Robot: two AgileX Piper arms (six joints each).
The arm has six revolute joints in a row. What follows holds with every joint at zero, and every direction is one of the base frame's.
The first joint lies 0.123 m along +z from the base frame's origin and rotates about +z.
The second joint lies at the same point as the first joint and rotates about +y.
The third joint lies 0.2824 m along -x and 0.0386 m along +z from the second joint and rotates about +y.
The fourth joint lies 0.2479 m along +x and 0.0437 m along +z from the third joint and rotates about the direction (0.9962, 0, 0.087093).
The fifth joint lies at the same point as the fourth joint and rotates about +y.
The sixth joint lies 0.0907 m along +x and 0.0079 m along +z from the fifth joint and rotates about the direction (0.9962, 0, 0.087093).
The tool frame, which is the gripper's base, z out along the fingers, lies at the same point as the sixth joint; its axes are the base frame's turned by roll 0, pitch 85 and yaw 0 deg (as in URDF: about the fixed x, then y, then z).
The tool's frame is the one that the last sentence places.
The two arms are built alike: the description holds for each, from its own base.
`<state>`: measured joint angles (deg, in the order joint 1, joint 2, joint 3, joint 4, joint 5, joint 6); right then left.
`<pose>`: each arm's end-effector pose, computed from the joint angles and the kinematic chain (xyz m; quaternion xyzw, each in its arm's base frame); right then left.
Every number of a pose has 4 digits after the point. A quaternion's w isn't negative.
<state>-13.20 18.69 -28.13 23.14 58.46 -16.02 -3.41 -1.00 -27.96 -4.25 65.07 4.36</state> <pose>0.0519 0.0192 0.2766 0.0076 0.9023 0.0954 0.4203 -0.0098 -0.0055 0.2681 0.0619 0.8680 -0.0329 0.4915</pose>
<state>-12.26 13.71 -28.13 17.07 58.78 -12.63 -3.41 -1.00 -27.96 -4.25 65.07 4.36</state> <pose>0.0373 0.0153 0.2770 0.0124 0.8940 0.0530 0.4448 -0.0098 -0.0055 0.2681 0.0619 0.8680 -0.0329 0.4915</pose>
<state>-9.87 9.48 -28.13 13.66 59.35 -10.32 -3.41 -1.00 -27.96 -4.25 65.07 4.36</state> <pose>0.0246 0.0145 0.2771 0.0038 0.8835 0.0375 0.4669 -0.0098 -0.0055 0.2681 0.0619 0.8680 -0.0329 0.4915</pose>
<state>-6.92 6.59 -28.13 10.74 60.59 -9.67 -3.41 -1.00 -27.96 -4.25 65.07 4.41</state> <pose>0.0149 0.0131 0.2757 -0.0188 0.8791 0.0252 0.4756 -0.0098 -0.0055 0.2681 0.0623 0.8680 -0.0327 0.4916</pose>
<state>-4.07 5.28 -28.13 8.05 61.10 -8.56 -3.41 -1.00 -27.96 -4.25 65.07 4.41</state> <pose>0.0103 0.0105 0.2747 -0.0337 0.8770 0.0176 0.4789 -0.0098 -0.0055 0.2681 0.0623 0.8680 -0.0327 0.4916</pose>
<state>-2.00 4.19 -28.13 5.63 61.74 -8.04 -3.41 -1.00 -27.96 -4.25 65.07 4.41</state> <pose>0.0066 0.0076 0.2737 -0.0465 0.8757 0.0071 0.4806 -0.0098 -0.0055 0.2681 0.0623 0.8680 -0.0327 0.4916</pose>
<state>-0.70 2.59 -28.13 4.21 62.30 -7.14 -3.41 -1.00 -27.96 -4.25 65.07 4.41</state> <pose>0.0018 0.0059 0.2729 -0.0499 0.8716 0.0034 0.4877 -0.0098 -0.0055 0.2681 0.0623 0.8680 -0.0327 0.4916</pose>
